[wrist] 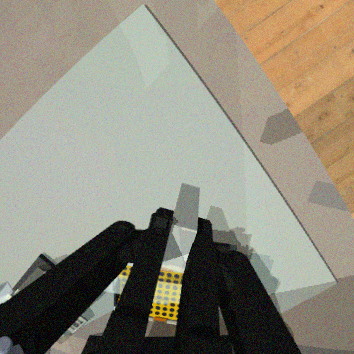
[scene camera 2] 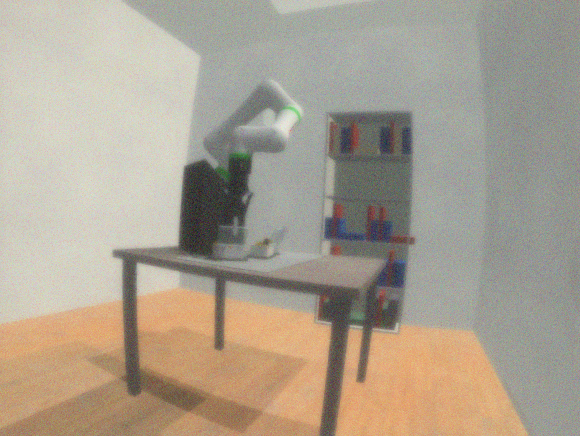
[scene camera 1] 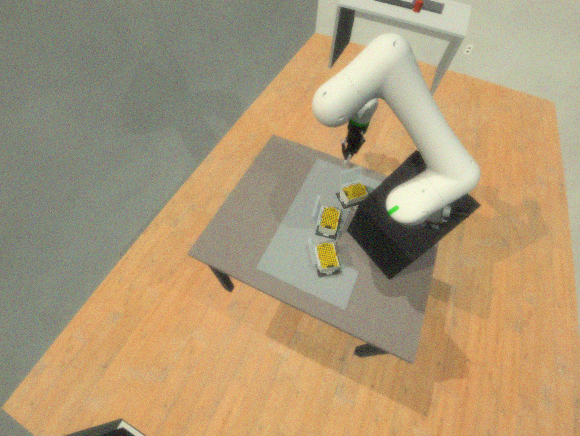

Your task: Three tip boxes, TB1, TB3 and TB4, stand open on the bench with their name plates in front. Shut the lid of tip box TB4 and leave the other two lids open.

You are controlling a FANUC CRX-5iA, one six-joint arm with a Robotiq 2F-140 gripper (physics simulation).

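Places are measured from the arm's base along level axes (x ahead, y left, z up), in metres.
Where they show: gripper, fingertip midpoint: (wrist: 185, 201) (scene camera 2: 234, 234) (scene camera 1: 346, 162); arm's base at its link origin: (scene camera 2: 214, 187).
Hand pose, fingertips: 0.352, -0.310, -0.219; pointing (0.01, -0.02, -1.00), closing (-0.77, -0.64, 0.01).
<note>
Each offset is from my fingertips to the centre of the thing, as dx, dy, dz. "pt": to the spot under its first point. Level surfaces: height alone.
Three tip boxes with yellow tip racks stand open on the pale mat @[dz -0.117] (scene camera 1: 295, 245) (wrist: 100, 150): a back one (scene camera 1: 355, 192) (wrist: 166, 295), a middle one @[-0.050, +0.331, -0.052] (scene camera 1: 330, 218) and a front one @[-0.115, +0.521, -0.052] (scene camera 1: 327, 256). Their clear lids stand raised. The name plates are too small to read, so I cannot tell which box is TB4. In scene camera 2 two open boxes show, one @[-0.113, +0.120, -0.083] (scene camera 2: 230, 251) nearer and one @[-0.062, +0.329, -0.083] (scene camera 2: 262, 248) farther right. My gripper (scene camera 1: 347, 159) (scene camera 2: 236, 225) (wrist: 185, 201) is shut and empty, pointing down, a pale tip at its fingers, close to the back box's raised lid @[pt -0.055, +0.058, -0.013] (scene camera 1: 351, 175). Contact cannot be told.
The black robot pedestal (scene camera 1: 390, 250) (scene camera 2: 197, 210) stands on the bench @[dz -0.119] (scene camera 1: 240, 210) (scene camera 2: 320, 275), right beside the boxes in scene camera 1. A shelf unit (scene camera 2: 412, 175) stands beyond the bench, and a white side table (scene camera 1: 457, 20) stands near the wall.
</note>
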